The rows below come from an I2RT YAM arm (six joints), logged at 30 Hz.
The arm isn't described. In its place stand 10 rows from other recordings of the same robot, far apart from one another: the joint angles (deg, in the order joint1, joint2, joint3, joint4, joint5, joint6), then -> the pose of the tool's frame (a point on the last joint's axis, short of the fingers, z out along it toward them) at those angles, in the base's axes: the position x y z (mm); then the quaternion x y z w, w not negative.
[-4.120 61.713 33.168 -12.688 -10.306 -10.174] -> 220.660, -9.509, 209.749, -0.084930, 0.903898, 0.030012, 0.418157
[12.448 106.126 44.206 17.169 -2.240 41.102] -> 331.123, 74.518, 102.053, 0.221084, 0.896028, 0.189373, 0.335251
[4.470 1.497 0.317 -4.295 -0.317 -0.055] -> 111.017, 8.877, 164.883, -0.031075, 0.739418, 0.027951, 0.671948
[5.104 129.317 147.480 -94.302 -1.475 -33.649] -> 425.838, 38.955, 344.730, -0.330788, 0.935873, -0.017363, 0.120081
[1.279 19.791 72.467 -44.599 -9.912 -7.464] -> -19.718, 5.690, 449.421, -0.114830, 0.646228, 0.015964, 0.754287
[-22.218 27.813 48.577 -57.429 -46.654 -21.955] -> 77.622, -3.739, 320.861, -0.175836, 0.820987, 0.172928, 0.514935
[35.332 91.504 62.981 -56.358 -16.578 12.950] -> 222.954, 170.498, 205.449, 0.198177, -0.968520, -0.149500, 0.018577
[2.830 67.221 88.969 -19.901 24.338 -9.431] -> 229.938, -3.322, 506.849, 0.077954, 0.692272, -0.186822, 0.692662
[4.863 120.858 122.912 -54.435 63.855 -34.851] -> 453.924, 6.547, 337.833, -0.112518, 0.813544, -0.554356, 0.134814
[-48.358 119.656 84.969 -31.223 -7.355 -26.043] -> 289.690, -318.946, 153.043, 0.175725, 0.960113, -0.075945, 0.203802
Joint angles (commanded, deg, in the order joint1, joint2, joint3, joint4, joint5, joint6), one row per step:
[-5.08, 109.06, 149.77, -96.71, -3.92, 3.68]
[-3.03, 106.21, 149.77, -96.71, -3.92, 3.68]
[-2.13, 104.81, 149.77, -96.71, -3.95, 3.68]
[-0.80, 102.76, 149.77, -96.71, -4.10, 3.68]
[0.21, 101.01, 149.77, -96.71, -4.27, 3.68]
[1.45, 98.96, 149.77, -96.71, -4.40, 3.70]
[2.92, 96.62, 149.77, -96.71, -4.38, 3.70]
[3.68, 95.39, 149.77, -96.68, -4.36, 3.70]
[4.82, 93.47, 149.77, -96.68, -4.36, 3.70]
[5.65, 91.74, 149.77, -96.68, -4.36, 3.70]
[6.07, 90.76, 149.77, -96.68, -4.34, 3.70]
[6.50, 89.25, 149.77, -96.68, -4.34, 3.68]
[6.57, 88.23, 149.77, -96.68, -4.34, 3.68]
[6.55, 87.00, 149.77, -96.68, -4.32, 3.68]
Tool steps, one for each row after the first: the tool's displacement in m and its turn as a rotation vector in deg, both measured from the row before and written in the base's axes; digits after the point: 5 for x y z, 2 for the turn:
[-0.01773, 0.01219, 0.01417, -0.20, -2.84, 2.05]
[-0.00914, 0.00500, 0.00662, -0.04, -1.40, 0.92]
[-0.01382, 0.00693, 0.00928, 0.06, -2.05, 1.42]
[-0.01218, 0.00486, 0.00753, 0.12, -1.75, 1.12]
[-0.01466, 0.00534, 0.00834, 0.14, -2.05, 1.31]
[-0.01721, 0.00542, 0.00887, 0.08, -2.34, 1.46]
[-0.00919, 0.00244, 0.00443, 0.06, -1.26, 0.75]
[-0.01462, 0.00315, 0.00645, 0.14, -1.91, 1.14]
[-0.01330, 0.00167, 0.00540, 0.16, -1.72, 0.83]
[-0.00759, 0.00060, 0.00288, 0.09, -0.98, 0.40]
[-0.01170, 0.00006, 0.00419, 0.15, -1.50, 0.44]
[-0.00787, -0.00069, 0.00266, 0.12, -1.01, 0.07]
[-0.00951, -0.00116, 0.00302, 0.13, -1.22, -0.04]

